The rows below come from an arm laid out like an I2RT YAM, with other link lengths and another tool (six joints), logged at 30 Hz.
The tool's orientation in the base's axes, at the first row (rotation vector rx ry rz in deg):
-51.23, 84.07, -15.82
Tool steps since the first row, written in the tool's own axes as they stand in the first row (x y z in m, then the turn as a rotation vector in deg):
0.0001, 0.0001, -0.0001, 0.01, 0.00, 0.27
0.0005, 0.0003, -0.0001, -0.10, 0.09, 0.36
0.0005, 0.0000, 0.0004, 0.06, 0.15, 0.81
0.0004, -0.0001, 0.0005, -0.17, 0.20, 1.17
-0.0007, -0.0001, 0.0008, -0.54, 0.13, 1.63
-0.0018, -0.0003, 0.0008, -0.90, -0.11, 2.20
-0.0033, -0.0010, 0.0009, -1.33, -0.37, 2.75
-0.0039, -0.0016, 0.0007, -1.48, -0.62, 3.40
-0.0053, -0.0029, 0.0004, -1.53, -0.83, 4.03
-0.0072, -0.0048, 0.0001, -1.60, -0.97, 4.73
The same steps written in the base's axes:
-0.0001, 0.0000, -0.0001, 0.25, 0.09, -0.04
-0.0001, -0.0002, -0.0006, 0.29, 0.25, -0.04
0.0004, -0.0002, -0.0004, 0.71, 0.34, -0.26
0.0006, -0.0002, -0.0003, 0.99, 0.65, -0.17
0.0007, 0.0007, 0.0005, 1.39, 1.01, 0.08
0.0006, 0.0013, 0.0014, 1.95, 1.29, 0.43
0.0007, 0.0018, 0.0030, 2.49, 1.60, 0.84
0.0007, 0.0018, 0.0038, 3.16, 1.76, 1.03
0.0006, 0.0017, 0.0058, 3.81, 1.88, 1.11
0.0008, 0.0016, 0.0085, 4.50, 2.07, 1.16

